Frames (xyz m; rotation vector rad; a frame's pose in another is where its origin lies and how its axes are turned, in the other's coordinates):
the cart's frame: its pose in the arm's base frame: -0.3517 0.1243 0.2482 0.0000 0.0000 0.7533
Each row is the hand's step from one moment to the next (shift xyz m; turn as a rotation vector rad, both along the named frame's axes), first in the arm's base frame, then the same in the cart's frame.
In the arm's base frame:
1: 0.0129 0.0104 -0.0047 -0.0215 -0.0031 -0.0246
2: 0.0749 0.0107 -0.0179 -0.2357 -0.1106 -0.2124
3: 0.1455 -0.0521 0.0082 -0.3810 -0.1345 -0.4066
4: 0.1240 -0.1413 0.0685 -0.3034 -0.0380 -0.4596
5: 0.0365 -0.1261 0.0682 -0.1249 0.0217 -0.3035
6: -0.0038 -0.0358 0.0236 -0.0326 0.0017 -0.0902
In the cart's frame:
1: 0.0165 -0.0012 -0.0047 -0.0178 0.0124 -0.0246
2: 0.0620 -0.0434 -0.0179 -0.2476 0.0806 -0.2124
3: 0.0705 -0.1375 0.0082 -0.3699 0.1625 -0.4066
4: -0.0062 -0.1879 0.0685 -0.2473 0.1798 -0.4596
5: -0.0596 -0.1169 0.0682 -0.0763 0.1013 -0.3035
6: -0.0273 -0.0235 0.0236 -0.0226 0.0235 -0.0902

